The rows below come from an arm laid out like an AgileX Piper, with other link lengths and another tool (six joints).
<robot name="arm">
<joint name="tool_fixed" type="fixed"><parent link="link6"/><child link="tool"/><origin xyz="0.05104 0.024 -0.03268" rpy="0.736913 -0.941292 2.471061"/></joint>
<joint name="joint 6" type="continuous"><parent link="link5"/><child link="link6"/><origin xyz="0.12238 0 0.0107"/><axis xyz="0.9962 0 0.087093"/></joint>
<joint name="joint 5" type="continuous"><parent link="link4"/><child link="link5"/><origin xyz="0 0 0"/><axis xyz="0 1 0"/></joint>
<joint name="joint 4" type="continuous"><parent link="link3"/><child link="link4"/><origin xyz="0.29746 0 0.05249"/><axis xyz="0.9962 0 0.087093"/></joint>
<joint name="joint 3" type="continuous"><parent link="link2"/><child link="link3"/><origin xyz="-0.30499 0 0.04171"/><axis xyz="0 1 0"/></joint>
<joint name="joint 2" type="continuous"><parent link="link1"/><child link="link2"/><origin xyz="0 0 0"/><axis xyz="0 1 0"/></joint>
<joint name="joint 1" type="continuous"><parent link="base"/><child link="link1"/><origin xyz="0 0 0.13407"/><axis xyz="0 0 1"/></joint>
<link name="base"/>
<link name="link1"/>
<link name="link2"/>
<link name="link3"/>
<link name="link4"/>
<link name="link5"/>
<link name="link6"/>
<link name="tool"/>
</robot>
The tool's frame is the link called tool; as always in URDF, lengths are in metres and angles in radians. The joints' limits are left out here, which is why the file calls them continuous.
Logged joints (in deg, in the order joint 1, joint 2, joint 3, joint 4, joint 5, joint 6), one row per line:
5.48 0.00 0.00 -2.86 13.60 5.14
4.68 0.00 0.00 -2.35 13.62 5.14
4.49 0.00 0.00 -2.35 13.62 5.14
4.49 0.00 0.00 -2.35 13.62 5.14
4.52 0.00 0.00 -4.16 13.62 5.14
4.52 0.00 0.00 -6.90 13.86 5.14
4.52 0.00 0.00 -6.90 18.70 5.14
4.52 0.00 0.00 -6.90 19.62 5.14
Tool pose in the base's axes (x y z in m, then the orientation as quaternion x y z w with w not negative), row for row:
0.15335 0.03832 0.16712 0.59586 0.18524 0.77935 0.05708
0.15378 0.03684 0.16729 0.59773 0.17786 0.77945 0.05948
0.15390 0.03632 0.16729 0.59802 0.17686 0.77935 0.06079
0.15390 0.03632 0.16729 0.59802 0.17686 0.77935 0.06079
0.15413 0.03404 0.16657 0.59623 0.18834 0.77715 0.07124
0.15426 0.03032 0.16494 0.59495 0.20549 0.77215 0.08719
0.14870 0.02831 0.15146 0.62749 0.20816 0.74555 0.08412
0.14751 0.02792 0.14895 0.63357 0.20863 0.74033 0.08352
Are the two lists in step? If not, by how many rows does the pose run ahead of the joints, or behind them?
They are in step.
